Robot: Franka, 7 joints.
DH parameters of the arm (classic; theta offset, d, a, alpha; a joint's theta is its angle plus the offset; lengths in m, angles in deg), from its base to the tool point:
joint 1: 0 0.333 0 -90
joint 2: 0 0 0 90
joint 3: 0 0.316 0.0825 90
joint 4: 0 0 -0.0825 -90
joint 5: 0 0.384 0 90
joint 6: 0 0 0.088 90
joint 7: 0 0.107 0 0
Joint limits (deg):
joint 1: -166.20..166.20
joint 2: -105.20..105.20
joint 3: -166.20..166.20
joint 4: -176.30..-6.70
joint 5: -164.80..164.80
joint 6: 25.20..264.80
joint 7: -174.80..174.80
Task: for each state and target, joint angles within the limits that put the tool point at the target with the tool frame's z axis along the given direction. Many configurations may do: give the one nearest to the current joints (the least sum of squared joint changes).
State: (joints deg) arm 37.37 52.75 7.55 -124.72 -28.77 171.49 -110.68
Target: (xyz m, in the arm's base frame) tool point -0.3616 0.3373 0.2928 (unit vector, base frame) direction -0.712 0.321 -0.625
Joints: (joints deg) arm 83.18 19.26 48.45 -146.79 -22.43 207.21 -110.68
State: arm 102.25 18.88 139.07 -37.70 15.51 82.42 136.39
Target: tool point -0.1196 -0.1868 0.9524 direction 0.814 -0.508 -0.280
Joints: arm 109.20 44.33 154.26 -86.84 43.59 90.24 136.39
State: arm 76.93 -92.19 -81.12 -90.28 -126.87 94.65 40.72
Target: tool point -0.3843 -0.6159 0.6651 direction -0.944 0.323 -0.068
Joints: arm 32.96 -56.29 -94.72 -53.42 -150.85 71.43 40.72
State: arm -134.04 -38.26 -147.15 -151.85 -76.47 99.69 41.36
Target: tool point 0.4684 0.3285 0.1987 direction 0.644 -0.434 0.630
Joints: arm -145.55 -42.85 -166.20 -115.85 -123.06 50.76 41.36
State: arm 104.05 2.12 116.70 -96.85 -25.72 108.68 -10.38
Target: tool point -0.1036 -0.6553 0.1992 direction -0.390 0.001 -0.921
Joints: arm 105.85 -40.68 152.86 -101.76 -8.84 140.90 -10.38
